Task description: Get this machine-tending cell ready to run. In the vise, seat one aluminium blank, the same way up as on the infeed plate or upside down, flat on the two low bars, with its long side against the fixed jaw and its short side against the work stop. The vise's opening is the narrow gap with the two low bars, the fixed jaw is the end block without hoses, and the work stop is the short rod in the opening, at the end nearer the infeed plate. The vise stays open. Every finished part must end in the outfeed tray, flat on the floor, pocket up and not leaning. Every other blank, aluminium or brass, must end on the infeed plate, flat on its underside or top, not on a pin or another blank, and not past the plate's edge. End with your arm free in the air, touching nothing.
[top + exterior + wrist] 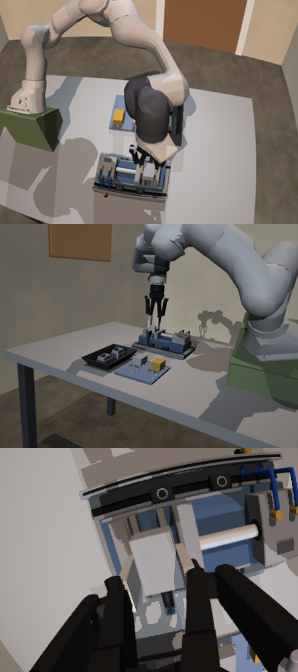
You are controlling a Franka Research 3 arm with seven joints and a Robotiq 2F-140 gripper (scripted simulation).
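Right now the blue vise is 70 mm behind my hand, 10 mm to the left of it and 100 mm below it. From my hand the other things lie so: brass blank 130 mm behind, 300 mm to the left, 110 mm below; then aluminium blank 50 mm behind, 290 mm to the left, 110 mm below.
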